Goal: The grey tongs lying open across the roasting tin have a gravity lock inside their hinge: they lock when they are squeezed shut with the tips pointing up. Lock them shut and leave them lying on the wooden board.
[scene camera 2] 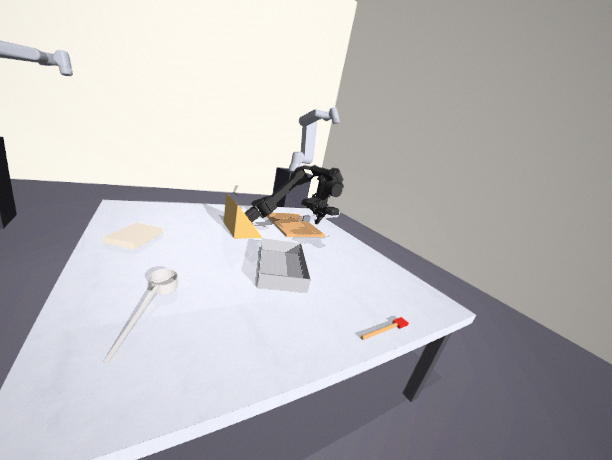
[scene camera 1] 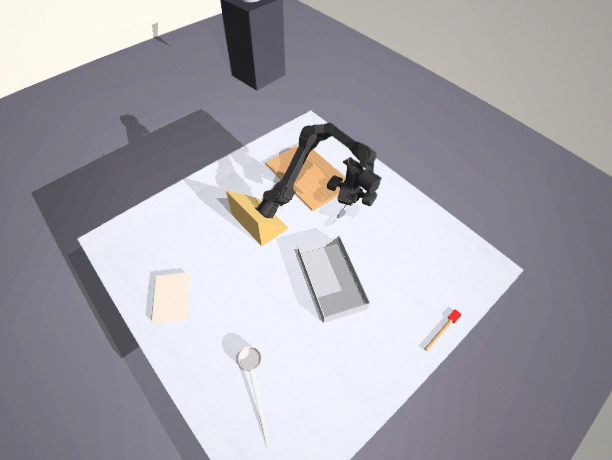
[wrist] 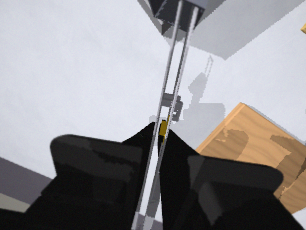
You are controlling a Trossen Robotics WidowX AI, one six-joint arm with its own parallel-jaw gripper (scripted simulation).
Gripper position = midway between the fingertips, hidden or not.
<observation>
In view: the gripper (scene camera 1: 349, 204), a cream block (scene camera 1: 171, 294), a wooden board (scene camera 1: 310, 185) and a grey roasting tin (scene camera 1: 338, 292).
The cream block also shows in scene camera 2 (scene camera 2: 135, 235). The gripper also shows in the wrist view (wrist: 157, 127). The wooden board is seen too in scene camera 2 (scene camera 2: 287, 223). The wrist view misses the cream block: it is out of frame.
</observation>
